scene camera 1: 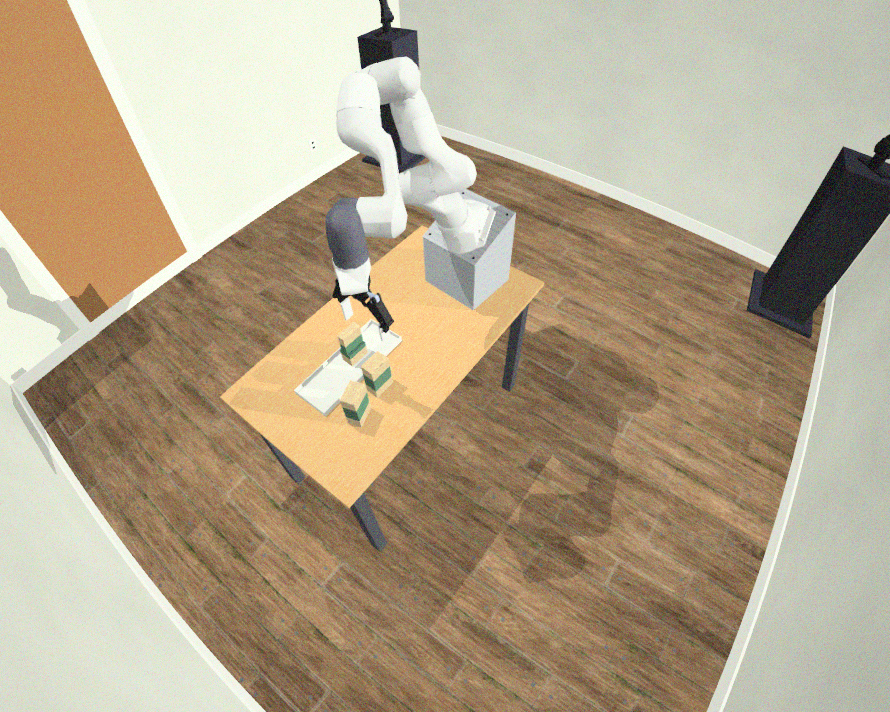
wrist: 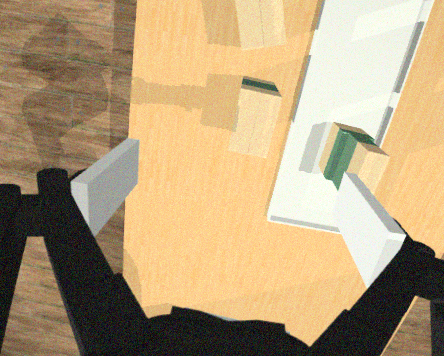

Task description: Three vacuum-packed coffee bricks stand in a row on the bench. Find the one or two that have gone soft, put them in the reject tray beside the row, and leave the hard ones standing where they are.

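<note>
Three tan coffee bricks with green bands are in view. One brick [scene camera 1: 351, 343] [wrist: 352, 155] is in the white reject tray [scene camera 1: 320, 391] [wrist: 305, 205], near the tray's end closer to the robot base; the right finger partly covers it in the wrist view. A second brick [scene camera 1: 377, 373] [wrist: 257, 120] stands on the bench beside the tray. A third brick [scene camera 1: 355, 403] [wrist: 261, 21] stands farther along the bench, cut off by the top edge of the wrist view. My gripper [scene camera 1: 365, 317] [wrist: 238, 177] is wide open and empty, above the bench and tray end, clear of the two standing bricks.
The wooden bench [scene camera 1: 452, 334] [wrist: 200, 240] carries the tray and bricks. The grey robot base block [scene camera 1: 475, 270] stands at its far end. Dark pedestals [scene camera 1: 797, 237] stand on the floor away from the bench. The bench's long edge runs below the left finger in the wrist view.
</note>
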